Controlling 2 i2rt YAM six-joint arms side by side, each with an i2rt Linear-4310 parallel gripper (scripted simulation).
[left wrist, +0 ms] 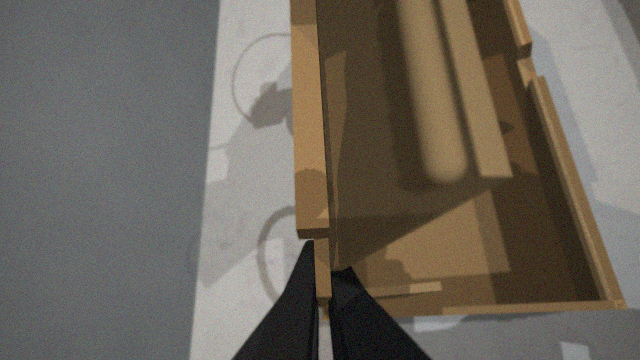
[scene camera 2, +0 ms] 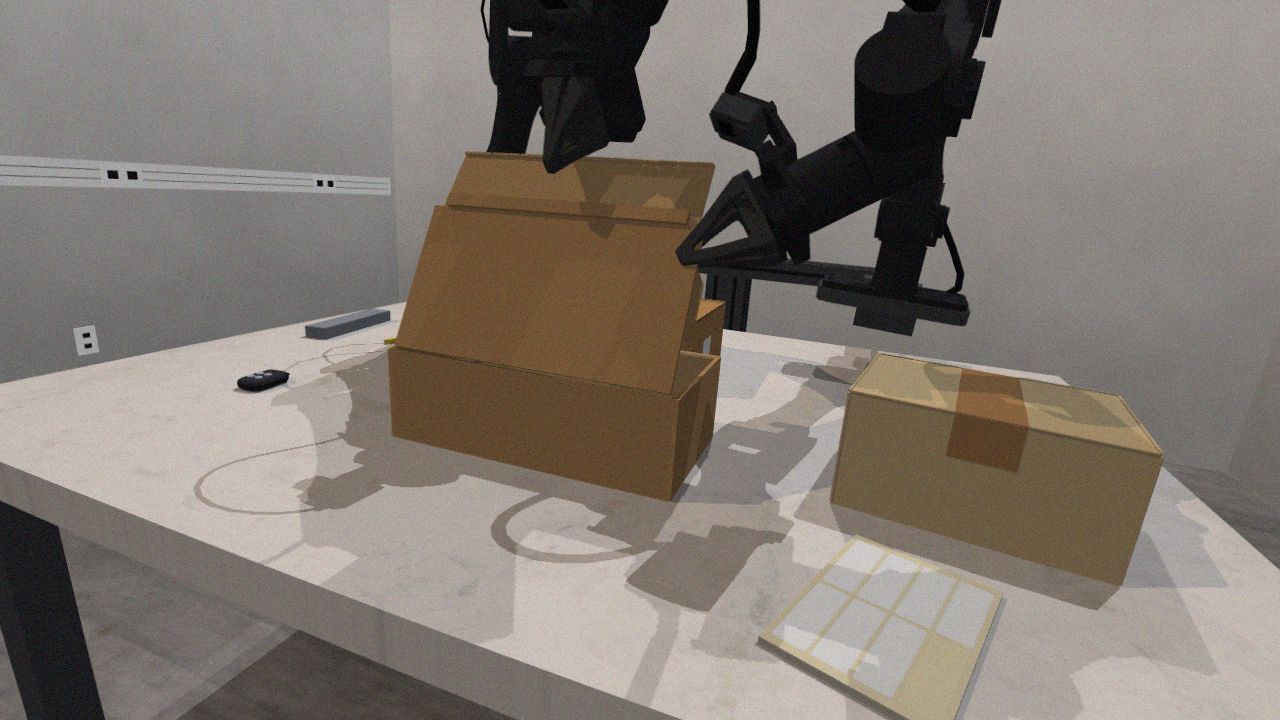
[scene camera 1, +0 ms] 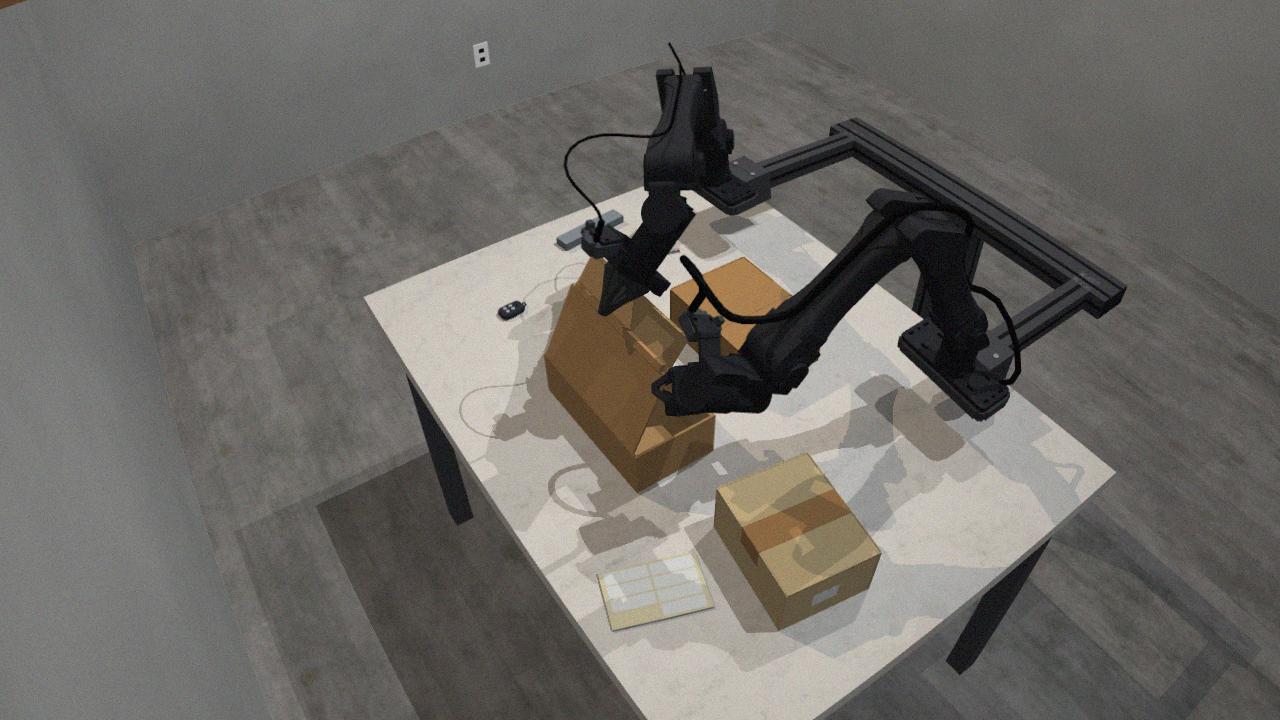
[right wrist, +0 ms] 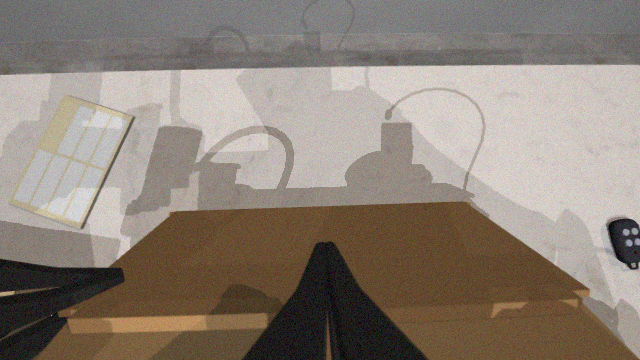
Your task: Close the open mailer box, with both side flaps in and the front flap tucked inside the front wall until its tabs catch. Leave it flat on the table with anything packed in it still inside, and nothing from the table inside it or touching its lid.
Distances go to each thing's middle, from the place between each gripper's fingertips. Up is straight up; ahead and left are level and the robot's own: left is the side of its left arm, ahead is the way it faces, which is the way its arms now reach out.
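Relative to the label sheet [scene camera 2: 886, 628], my right gripper [scene camera 2: 548, 167] is 12 cm short of it, 31 cm to the right of it and 26 cm above it. Measured from my right hand: the key fob [scene camera 2: 263, 380], 37 cm to the right and 25 cm below; the grey bar [scene camera 2: 331, 328], 51 cm to the right, 26 cm behind and 25 cm below. Going by its middle, the grey bar is nearer to my right gripper than to my left hand.
Measured from my left hand [scene camera 2: 678, 259]: the label sheet, 19 cm to the left, 13 cm ahead and 19 cm below; the key fob, 49 cm to the right, 1 cm ahead and 19 cm below; the grey bar, 64 cm to the right, 25 cm behind and 19 cm below.
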